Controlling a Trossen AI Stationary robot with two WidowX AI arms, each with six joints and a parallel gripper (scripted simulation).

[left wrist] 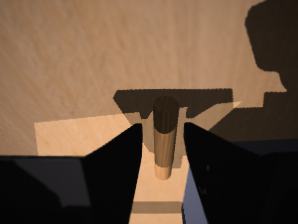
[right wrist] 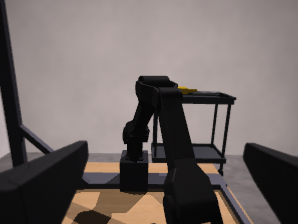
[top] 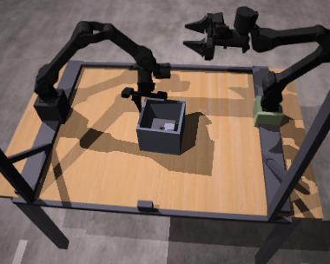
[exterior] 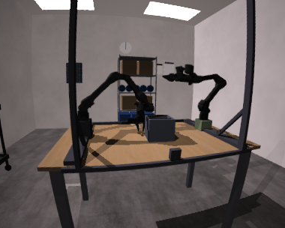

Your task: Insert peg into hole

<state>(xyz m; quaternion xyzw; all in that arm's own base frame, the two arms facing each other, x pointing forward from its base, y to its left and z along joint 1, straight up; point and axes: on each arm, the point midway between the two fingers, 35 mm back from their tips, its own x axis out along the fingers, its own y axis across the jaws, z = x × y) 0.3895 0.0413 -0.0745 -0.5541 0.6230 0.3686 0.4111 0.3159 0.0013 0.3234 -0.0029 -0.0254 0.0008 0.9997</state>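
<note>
The wooden peg is 3 cm behind my left hand and 3 cm below it. Round my left hand: pale plate (13 cm behind, 9 cm to the right).
</note>
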